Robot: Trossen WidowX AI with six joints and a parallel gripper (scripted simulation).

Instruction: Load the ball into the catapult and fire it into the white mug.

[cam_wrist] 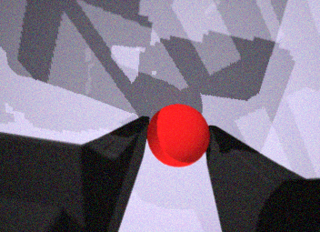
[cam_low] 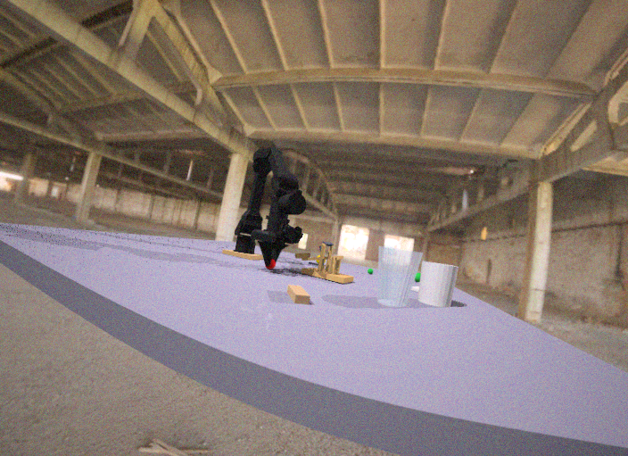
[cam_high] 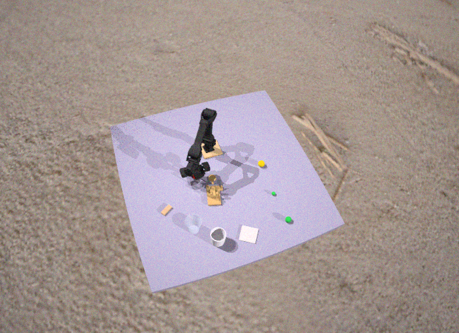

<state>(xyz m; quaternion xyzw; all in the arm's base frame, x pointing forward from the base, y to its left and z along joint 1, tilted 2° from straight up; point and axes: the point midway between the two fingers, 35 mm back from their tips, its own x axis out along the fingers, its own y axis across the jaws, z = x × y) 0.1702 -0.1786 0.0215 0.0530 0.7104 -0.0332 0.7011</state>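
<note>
Now: gripper tip 14 cm short of the wooden catapult, 8 cm to the right of it and 4 cm below it. Round my gripper tip: clear glass 33 cm ahead, 17 cm to the right, 2 cm above; red ball 1 cm above; small wooden block 26 cm to the right, 14 cm ahead.
</note>
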